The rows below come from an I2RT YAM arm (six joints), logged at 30 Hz.
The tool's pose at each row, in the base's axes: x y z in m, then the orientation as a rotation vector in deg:
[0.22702 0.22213 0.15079 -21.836 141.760 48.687]
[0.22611 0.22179 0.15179 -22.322 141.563 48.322]
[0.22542 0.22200 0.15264 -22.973 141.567 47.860]
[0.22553 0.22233 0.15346 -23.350 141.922 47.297]
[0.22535 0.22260 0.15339 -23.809 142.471 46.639]
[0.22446 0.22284 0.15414 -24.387 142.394 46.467]
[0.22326 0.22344 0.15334 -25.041 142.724 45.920]
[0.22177 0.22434 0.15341 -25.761 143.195 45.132]
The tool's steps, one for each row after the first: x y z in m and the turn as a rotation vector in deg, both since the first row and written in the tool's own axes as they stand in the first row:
[0.00026 0.00061 -0.00123 0.137 -0.064 -0.470]
[0.00037 0.00147 -0.00192 0.333 0.098 -0.999]
[-0.00020 0.00208 -0.00224 0.696 0.469 -1.258]
[-0.00003 0.00233 -0.00208 1.129 1.033 -1.523]
[0.00029 0.00325 -0.00276 1.125 1.143 -1.955]
[0.00166 0.00380 -0.00227 1.415 1.598 -2.386]
[0.00279 0.00513 -0.00228 1.874 2.177 -2.867]

